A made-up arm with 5 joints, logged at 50 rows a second.
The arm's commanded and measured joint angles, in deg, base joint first. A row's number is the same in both.
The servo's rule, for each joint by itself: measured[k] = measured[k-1] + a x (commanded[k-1-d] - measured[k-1]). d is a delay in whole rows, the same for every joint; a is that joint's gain. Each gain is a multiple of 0.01, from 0.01 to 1. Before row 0 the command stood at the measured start. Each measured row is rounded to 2 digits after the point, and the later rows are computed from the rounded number. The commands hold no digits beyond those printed.
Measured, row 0: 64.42 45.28 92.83 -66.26 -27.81
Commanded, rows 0 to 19: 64.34 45.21 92.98 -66.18 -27.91; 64.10 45.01 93.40 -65.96 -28.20; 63.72 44.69 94.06 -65.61 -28.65; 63.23 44.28 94.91 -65.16 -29.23; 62.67 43.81 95.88 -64.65 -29.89; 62.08 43.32 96.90 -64.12 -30.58; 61.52 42.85 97.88 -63.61 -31.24; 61.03 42.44 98.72 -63.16 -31.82; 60.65 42.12 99.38 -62.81 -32.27; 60.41 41.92 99.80 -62.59 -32.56; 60.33 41.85 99.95 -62.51 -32.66; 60.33 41.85 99.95 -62.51 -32.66; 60.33 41.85 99.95 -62.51 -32.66; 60.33 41.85 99.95 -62.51 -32.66; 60.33 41.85 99.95 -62.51 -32.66; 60.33 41.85 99.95 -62.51 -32.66; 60.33 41.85 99.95 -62.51 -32.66; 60.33 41.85 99.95 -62.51 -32.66; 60.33 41.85 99.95 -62.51 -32.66; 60.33 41.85 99.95 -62.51 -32.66
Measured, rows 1 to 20: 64.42 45.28 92.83 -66.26 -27.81; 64.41 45.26 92.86 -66.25 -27.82; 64.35 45.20 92.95 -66.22 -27.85; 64.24 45.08 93.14 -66.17 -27.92; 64.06 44.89 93.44 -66.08 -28.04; 63.81 44.63 93.85 -65.95 -28.21; 63.50 44.32 94.37 -65.79 -28.42; 63.14 43.97 94.97 -65.59 -28.67; 62.76 43.60 95.61 -65.37 -28.95; 62.38 43.24 96.25 -65.14 -29.25; 62.03 42.92 96.85 -64.91 -29.55; 61.72 42.66 97.38 -64.69 -29.83; 61.47 42.47 97.82 -64.49 -30.08; 61.26 42.32 98.18 -64.31 -30.31; 61.09 42.21 98.48 -64.15 -30.52; 60.95 42.12 98.73 -64.00 -30.71; 60.84 42.06 98.94 -63.87 -30.89; 60.75 42.01 99.11 -63.75 -31.05; 60.67 41.97 99.25 -63.64 -31.19; 60.61 41.94 99.37 -63.54 -31.32
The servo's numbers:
d 1
a 0.18 0.24 0.17 0.09 0.09

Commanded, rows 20 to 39: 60.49 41.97 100.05 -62.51 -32.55; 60.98 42.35 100.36 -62.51 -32.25; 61.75 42.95 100.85 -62.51 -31.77; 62.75 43.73 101.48 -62.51 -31.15; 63.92 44.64 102.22 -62.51 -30.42; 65.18 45.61 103.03 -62.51 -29.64; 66.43 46.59 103.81 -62.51 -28.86; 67.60 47.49 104.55 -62.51 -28.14; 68.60 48.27 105.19 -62.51 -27.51; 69.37 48.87 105.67 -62.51 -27.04; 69.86 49.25 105.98 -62.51 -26.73; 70.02 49.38 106.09 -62.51 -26.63; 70.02 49.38 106.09 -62.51 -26.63; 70.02 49.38 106.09 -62.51 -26.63; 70.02 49.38 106.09 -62.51 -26.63; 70.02 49.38 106.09 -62.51 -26.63; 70.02 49.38 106.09 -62.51 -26.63; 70.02 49.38 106.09 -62.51 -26.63; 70.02 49.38 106.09 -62.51 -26.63; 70.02 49.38 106.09 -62.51 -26.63
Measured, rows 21 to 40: 60.56 41.92 99.47 -63.45 -31.44; 60.55 41.93 99.57 -63.37 -31.54; 60.63 42.03 99.70 -63.29 -31.60; 60.83 42.25 99.90 -63.22 -31.62; 61.18 42.61 100.17 -63.16 -31.58; 61.67 43.10 100.52 -63.10 -31.48; 62.30 43.70 100.95 -63.05 -31.31; 63.04 44.39 101.44 -63.00 -31.09; 63.86 45.13 101.97 -62.96 -30.82; 64.71 45.88 102.52 -62.92 -30.52; 65.55 46.60 103.06 -62.88 -30.21; 66.33 47.24 103.56 -62.85 -29.90; 66.99 47.75 103.99 -62.82 -29.61; 67.54 48.14 104.35 -62.79 -29.34; 67.99 48.44 104.65 -62.76 -29.10; 68.36 48.67 104.89 -62.74 -28.88; 68.66 48.84 105.09 -62.72 -28.68; 68.90 48.97 105.26 -62.70 -28.50; 69.10 49.07 105.40 -62.68 -28.33; 69.27 49.14 105.52 -62.66 -28.18
